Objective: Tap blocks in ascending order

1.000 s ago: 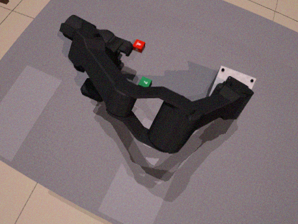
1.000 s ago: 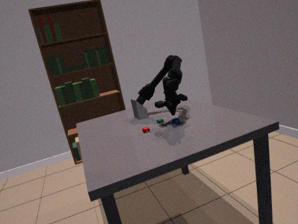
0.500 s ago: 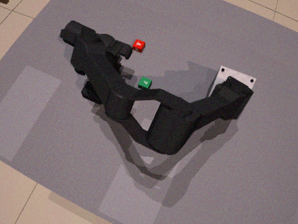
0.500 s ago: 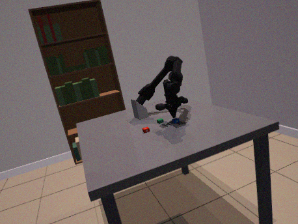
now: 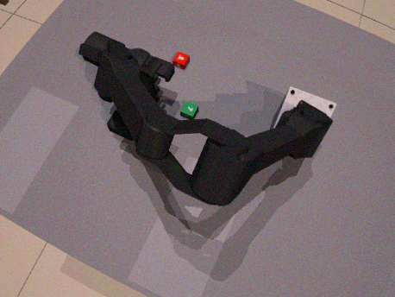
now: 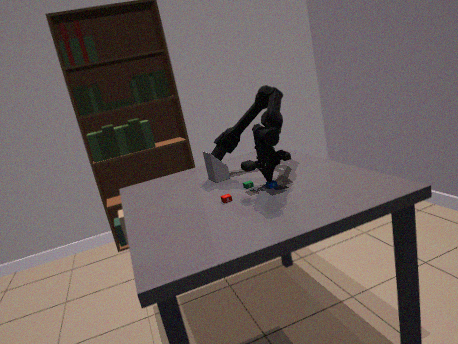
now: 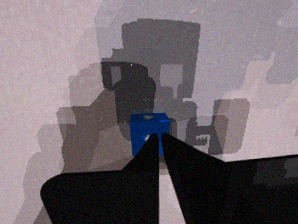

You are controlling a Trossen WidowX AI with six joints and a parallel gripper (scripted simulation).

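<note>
The blue block is 10 mm to the left of my gripper tip and 10 mm below it. From my gripper tip the other things lie so: red block (10 mm ahead, 180 mm to the right, 10 mm below); then green block (80 mm behind, 60 mm to the right, 10 mm below).
</note>
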